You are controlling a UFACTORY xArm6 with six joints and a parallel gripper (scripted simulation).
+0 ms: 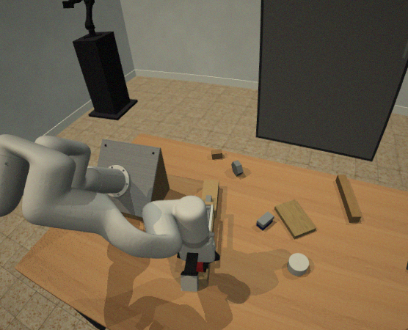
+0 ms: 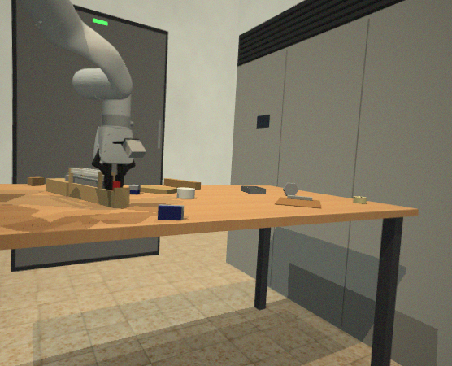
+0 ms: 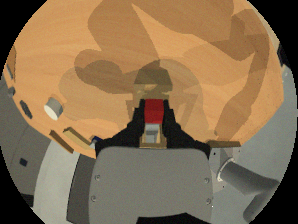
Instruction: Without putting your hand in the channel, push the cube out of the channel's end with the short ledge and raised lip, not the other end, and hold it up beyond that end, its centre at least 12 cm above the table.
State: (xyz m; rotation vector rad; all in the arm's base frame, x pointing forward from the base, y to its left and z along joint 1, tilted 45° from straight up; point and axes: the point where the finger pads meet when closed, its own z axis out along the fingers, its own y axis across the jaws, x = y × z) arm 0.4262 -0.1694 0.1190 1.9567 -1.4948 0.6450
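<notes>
The channel lies 3 cm behind my hand, 13 cm to the left of it and 1 cm below it. The rest, counted from my hand: wooden plank: 25 cm ahead, 31 cm to the left, 6 cm below; then blue-grey block: 15 cm ahead, 26 cm to the left, 5 cm below; then red cube: 1 cm below.
</notes>
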